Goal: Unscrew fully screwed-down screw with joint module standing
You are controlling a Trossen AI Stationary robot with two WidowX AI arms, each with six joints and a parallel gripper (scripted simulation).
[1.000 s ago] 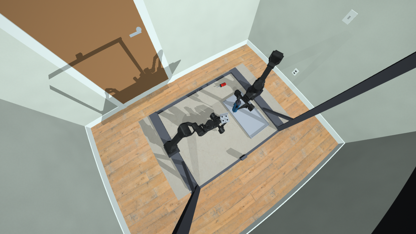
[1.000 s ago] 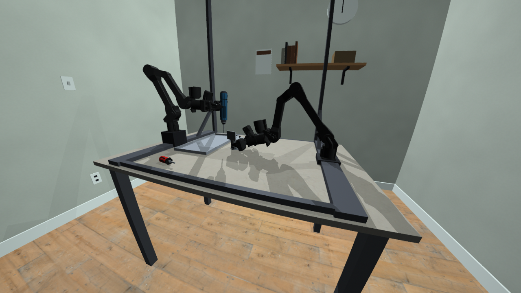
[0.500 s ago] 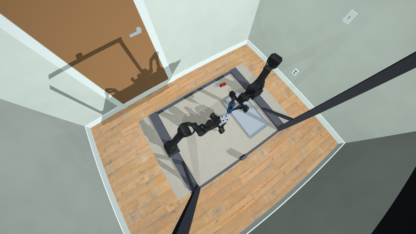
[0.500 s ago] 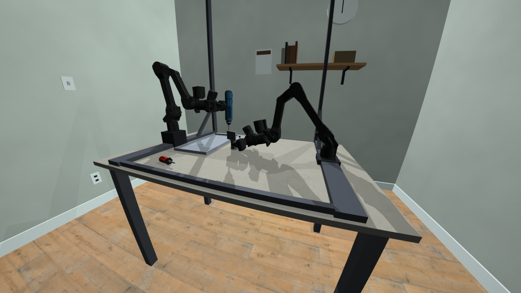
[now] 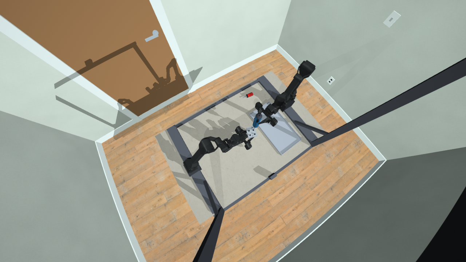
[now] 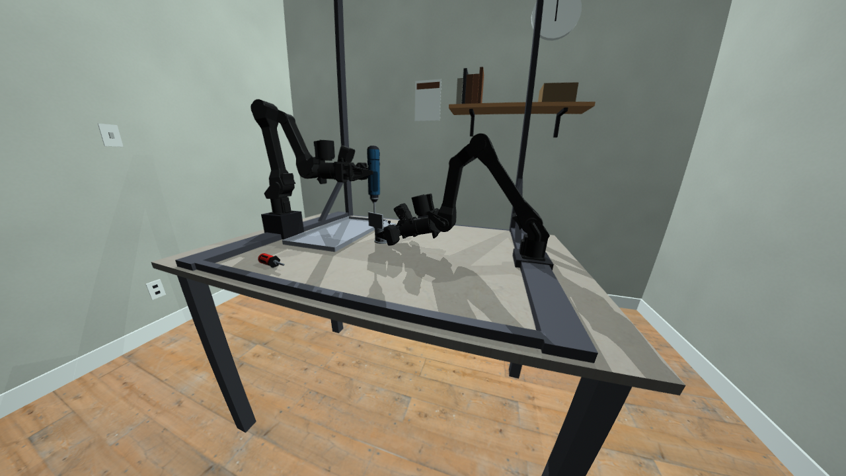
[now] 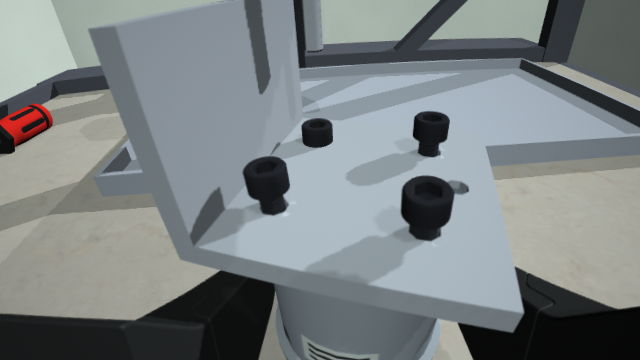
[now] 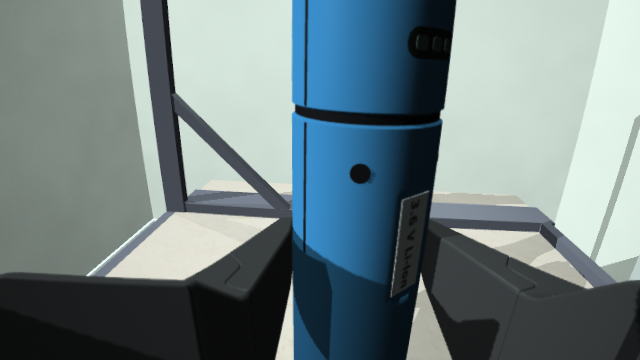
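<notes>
Now: the grey joint module 3 cm to the right of my left hand and 1 cm below it. From my left hand the other things lie so: grey l-shaped bracket (3 cm to the right, 3 cm above); shallow grey tray (23 cm to the right, 6 cm behind, 3 cm below); black screw (5 cm to the right, 3 cm above, 1 cm ahead).
</notes>
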